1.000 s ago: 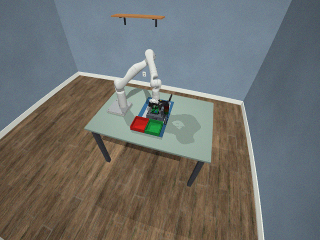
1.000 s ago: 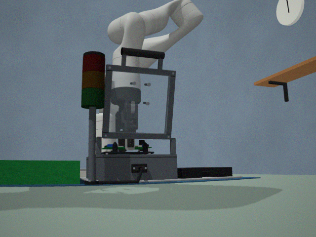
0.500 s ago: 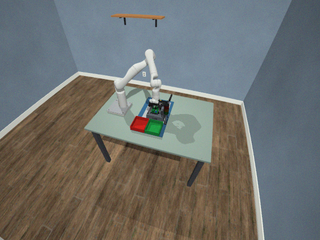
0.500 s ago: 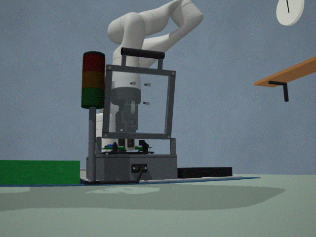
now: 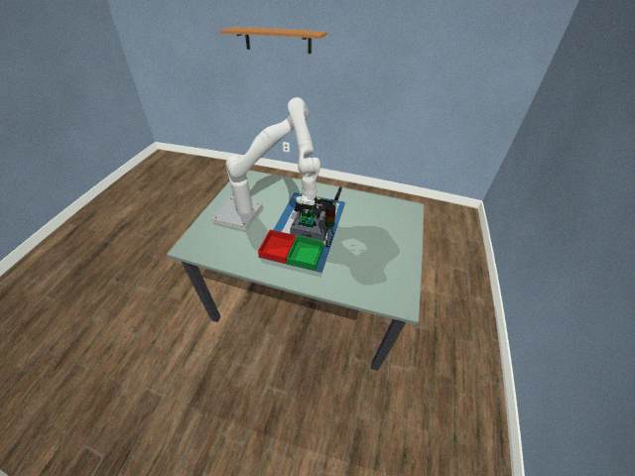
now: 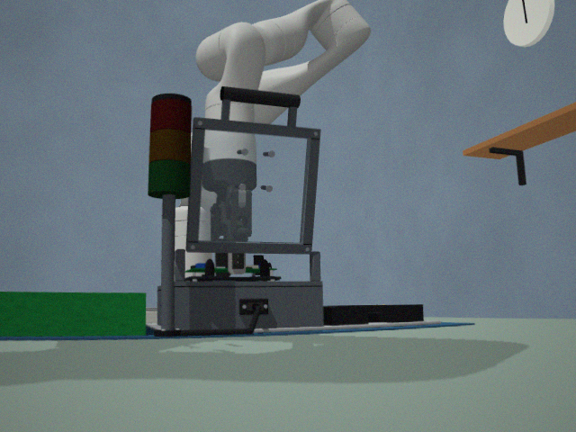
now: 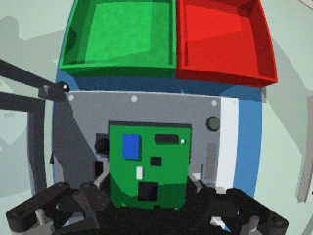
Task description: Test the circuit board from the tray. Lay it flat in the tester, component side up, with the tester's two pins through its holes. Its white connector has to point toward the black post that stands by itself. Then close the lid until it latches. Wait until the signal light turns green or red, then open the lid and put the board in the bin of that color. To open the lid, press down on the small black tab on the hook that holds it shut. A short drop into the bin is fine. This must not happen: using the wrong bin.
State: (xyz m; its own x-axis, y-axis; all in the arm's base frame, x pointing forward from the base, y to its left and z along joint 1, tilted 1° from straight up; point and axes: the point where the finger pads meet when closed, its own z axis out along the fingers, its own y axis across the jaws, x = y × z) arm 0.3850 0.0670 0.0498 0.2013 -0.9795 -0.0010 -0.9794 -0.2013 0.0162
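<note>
The green circuit board is right at my hand. Round my hand: red bin: 220 mm to the right, 70 mm below, 60 mm behind; then green bin: 190 mm to the right, 80 mm ahead, 70 mm below; then clear lid: 120 mm ahead, 100 mm above, 30 mm to the left.
</note>
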